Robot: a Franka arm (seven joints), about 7 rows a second.
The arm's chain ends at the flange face. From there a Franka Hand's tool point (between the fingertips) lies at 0.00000 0.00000 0.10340 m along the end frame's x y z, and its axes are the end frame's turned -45 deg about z.
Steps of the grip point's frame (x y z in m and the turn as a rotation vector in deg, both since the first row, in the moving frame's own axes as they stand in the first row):
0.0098, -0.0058, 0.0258, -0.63, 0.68, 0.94
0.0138, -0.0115, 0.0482, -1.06, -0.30, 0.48
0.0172, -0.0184, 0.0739, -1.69, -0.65, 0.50
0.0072, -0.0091, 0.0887, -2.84, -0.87, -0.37
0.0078, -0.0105, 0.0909, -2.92, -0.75, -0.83
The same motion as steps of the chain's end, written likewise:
0.0012, -0.0110, 0.0258, 0.04, 0.93, 0.94
0.0007, -0.0196, 0.0482, -0.96, 0.54, 0.48
-0.0022, -0.0282, 0.0740, -1.65, 0.74, 0.50
-0.0039, -0.0162, 0.0888, -2.62, 1.39, -0.37
-0.0047, -0.0176, 0.0910, -2.60, 1.53, -0.83

